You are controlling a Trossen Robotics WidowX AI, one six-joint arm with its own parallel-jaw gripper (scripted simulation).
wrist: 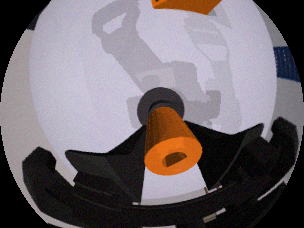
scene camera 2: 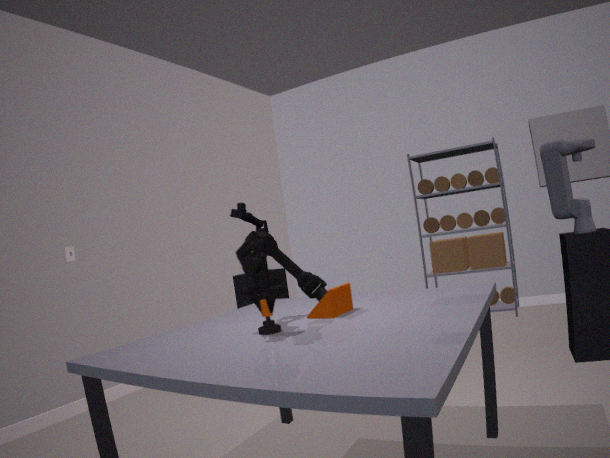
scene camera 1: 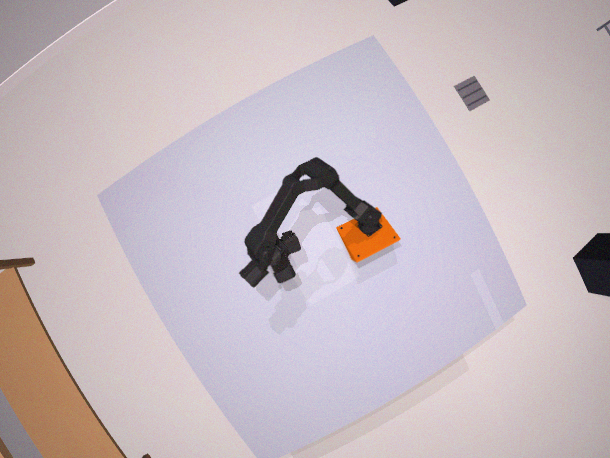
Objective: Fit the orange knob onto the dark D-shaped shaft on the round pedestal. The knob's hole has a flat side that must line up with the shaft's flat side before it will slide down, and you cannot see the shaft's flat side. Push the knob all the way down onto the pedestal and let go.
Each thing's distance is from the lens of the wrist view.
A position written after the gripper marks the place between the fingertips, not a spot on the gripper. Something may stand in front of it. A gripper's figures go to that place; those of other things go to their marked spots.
gripper (wrist: 164, 126): 10 cm
orange knob (wrist: 170, 147): 5 cm
